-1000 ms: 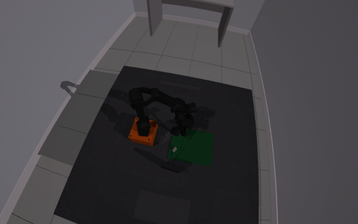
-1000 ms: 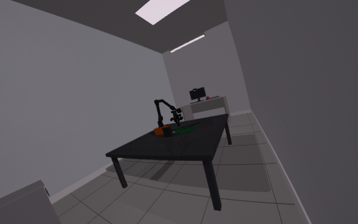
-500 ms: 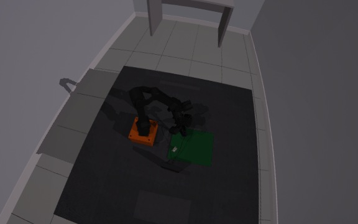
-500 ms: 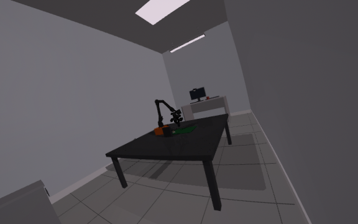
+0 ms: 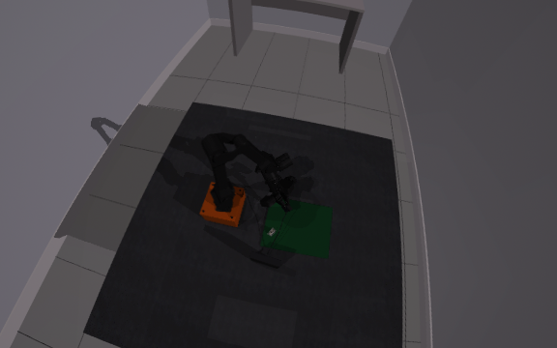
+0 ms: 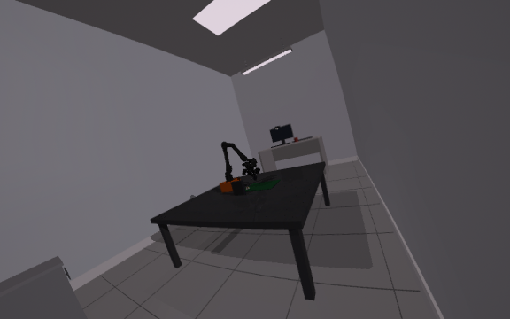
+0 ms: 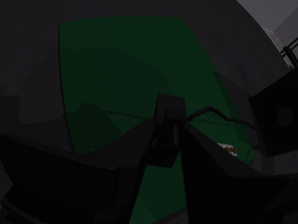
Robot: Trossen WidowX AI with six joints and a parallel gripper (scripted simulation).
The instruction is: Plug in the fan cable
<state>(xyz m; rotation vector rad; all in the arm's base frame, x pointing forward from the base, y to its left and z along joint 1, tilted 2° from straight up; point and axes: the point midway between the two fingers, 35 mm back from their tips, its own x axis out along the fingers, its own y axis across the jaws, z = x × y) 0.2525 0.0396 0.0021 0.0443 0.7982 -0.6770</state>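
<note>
Now: gripper tip 9 cm above the green board, 6 cm to the left of it and 6 cm short of it. Round my gripper tip: black fan 22 cm to the right, 7 cm behind, 2 cm below; then black plug 1 cm below.
</note>
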